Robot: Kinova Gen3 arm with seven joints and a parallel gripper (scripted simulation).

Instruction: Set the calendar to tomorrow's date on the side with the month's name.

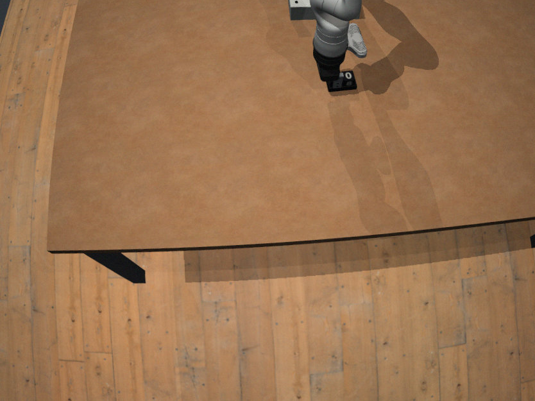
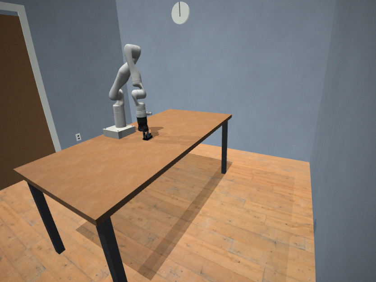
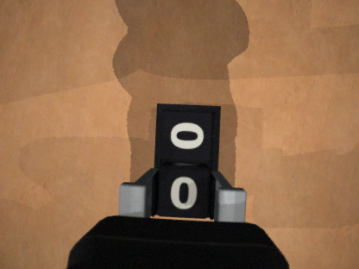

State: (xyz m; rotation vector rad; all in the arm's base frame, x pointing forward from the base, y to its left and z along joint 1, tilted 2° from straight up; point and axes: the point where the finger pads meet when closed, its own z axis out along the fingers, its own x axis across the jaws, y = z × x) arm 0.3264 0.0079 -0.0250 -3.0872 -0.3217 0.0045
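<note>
Right now the black tray is 30 mm below my hand and 20 mm to the left of it.
</note>
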